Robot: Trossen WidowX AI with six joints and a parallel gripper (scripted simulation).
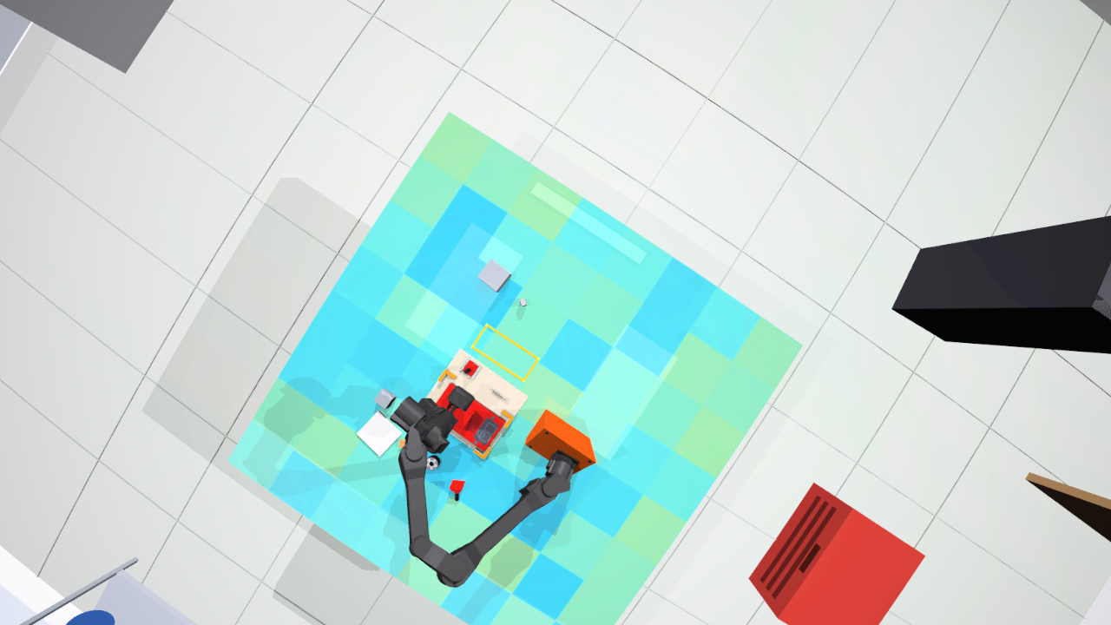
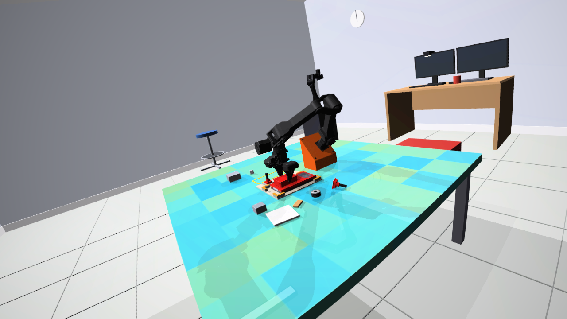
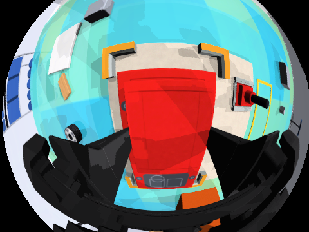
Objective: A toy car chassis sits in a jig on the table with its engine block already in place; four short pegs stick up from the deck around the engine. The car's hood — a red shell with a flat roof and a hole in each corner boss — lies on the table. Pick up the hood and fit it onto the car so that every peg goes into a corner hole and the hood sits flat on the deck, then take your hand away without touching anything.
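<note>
My gripper tip is now 1 cm below the red hood. Round my gripper tip: black wheel: 1 cm behind, 18 cm to the left, 3 cm below; then wooden chip: 8 cm ahead, 17 cm to the left, 3 cm below; then beige jig: 2 cm behind, 2 cm to the right, 3 cm below.
</note>
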